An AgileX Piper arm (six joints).
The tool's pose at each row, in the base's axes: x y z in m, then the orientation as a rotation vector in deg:
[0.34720 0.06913 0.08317 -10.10 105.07 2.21]
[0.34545 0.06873 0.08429 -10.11 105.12 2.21]
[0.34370 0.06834 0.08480 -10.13 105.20 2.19]
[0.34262 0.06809 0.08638 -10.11 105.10 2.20]
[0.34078 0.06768 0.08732 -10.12 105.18 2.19]
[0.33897 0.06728 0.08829 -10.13 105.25 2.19]
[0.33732 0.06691 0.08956 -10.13 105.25 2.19]
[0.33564 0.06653 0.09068 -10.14 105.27 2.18]
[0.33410 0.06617 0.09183 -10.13 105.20 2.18]
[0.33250 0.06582 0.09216 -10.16 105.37 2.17]
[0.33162 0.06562 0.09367 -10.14 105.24 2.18]
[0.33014 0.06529 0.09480 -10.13 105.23 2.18]
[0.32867 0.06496 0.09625 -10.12 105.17 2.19]
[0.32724 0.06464 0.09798 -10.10 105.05 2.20]
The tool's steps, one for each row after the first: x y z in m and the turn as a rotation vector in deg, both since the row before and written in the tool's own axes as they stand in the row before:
[-0.00059 -0.00022 -0.00202 -0.01 0.05 0.00]
[0.00000 -0.00017 -0.00186 0.00 0.08 -0.02]
[-0.00121 -0.00020 -0.00149 0.01 -0.10 0.01]
[-0.00039 -0.00021 -0.00206 0.00 0.08 -0.01]
[-0.00042 -0.00020 -0.00204 -0.01 0.07 0.00]
[-0.00075 -0.00022 -0.00196 0.00 0.00 0.00]
[-0.00060 -0.00021 -0.00195 0.00 0.02 -0.01]
[-0.00067 -0.00021 -0.00183 0.01 -0.07 0.00]
[0.00013 -0.00014 -0.00166 -0.01 0.17 -0.01]
[-0.00120 -0.00017 -0.00128 0.01 -0.13 0.01]
[-0.00067 -0.00019 -0.00176 0.01 -0.01 0.01]
[-0.00098 -0.00021 -0.00184 0.00 -0.06 0.01]
[-0.00126 -0.00023 -0.00187 0.01 -0.12 0.01]

